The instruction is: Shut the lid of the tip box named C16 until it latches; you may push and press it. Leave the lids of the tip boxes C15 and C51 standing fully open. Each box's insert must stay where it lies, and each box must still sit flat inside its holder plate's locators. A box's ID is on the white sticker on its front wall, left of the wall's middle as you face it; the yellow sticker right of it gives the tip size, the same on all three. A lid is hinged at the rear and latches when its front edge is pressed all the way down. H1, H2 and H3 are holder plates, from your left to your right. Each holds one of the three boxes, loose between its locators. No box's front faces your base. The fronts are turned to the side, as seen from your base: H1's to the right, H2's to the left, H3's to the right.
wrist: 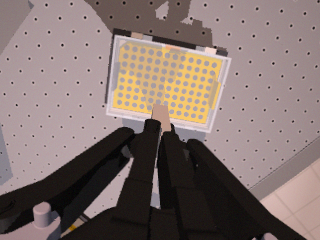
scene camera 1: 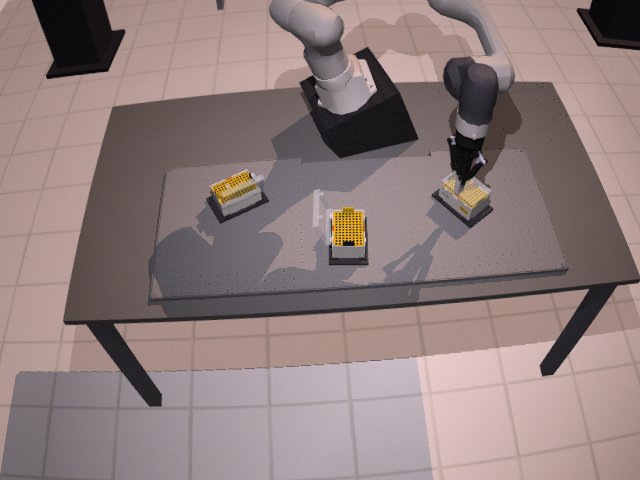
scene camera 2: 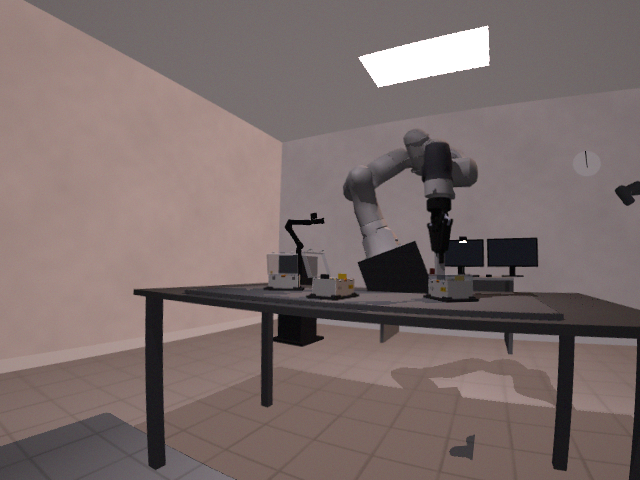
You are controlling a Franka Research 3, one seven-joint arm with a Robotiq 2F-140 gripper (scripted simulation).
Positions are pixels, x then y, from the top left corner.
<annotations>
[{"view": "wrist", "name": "my gripper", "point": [158, 116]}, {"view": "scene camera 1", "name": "my gripper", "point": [458, 190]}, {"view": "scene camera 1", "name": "tip box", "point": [468, 213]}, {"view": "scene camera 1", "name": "tip box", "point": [337, 251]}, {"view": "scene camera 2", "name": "my gripper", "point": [439, 274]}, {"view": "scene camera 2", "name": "tip box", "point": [463, 289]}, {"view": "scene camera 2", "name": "tip box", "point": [333, 286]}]
</annotations>
